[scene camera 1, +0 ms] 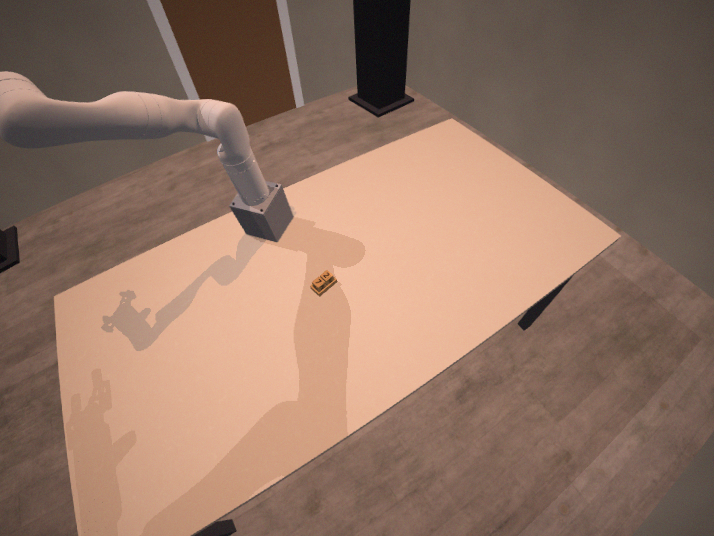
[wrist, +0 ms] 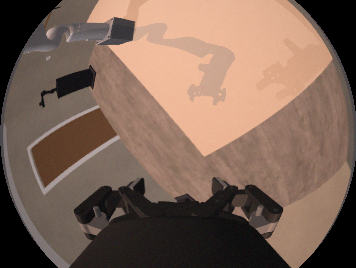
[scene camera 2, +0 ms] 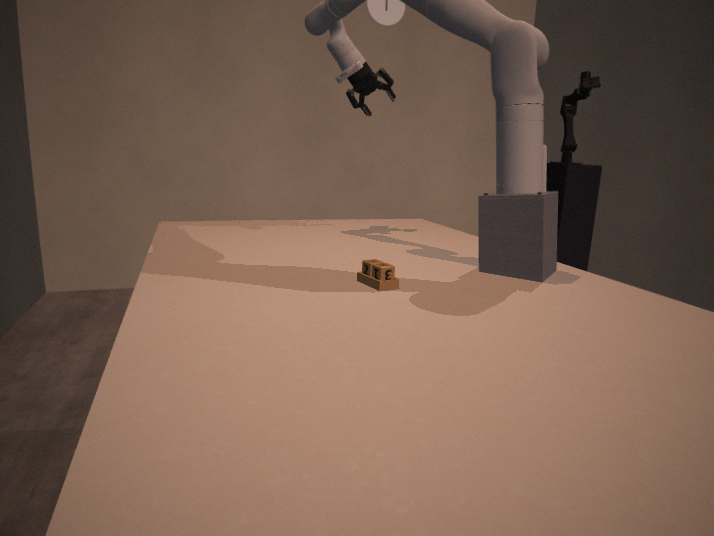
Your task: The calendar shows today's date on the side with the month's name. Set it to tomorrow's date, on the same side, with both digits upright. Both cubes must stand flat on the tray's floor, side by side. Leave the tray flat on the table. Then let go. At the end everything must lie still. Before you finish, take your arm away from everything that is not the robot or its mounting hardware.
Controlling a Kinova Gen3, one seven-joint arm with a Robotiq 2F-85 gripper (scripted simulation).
gripper: wrist; scene camera 2; not seen in scene camera 1 (out of frame)
same spot on gripper: point(scene camera 2: 369, 84) = point(wrist: 150, 208)
